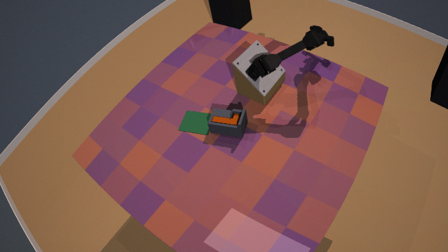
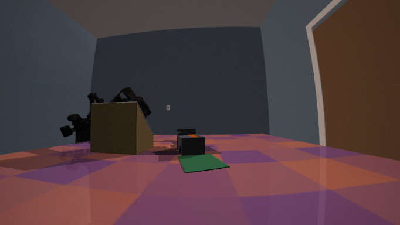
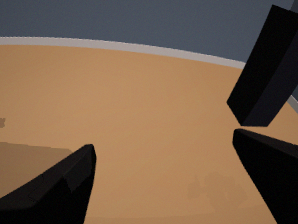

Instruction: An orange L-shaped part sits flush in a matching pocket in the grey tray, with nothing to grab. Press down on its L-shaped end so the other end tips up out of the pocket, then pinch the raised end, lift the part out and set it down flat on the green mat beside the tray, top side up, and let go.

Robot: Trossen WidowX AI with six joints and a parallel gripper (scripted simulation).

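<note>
Now: gripper tip 82 cm short of the orange L-shaped part, 16 cm to the left of it and 1 cm above it. The rest, counted from my gripper tip: green mat 87 cm ahead, 31 cm to the right, 7 cm below.
</note>
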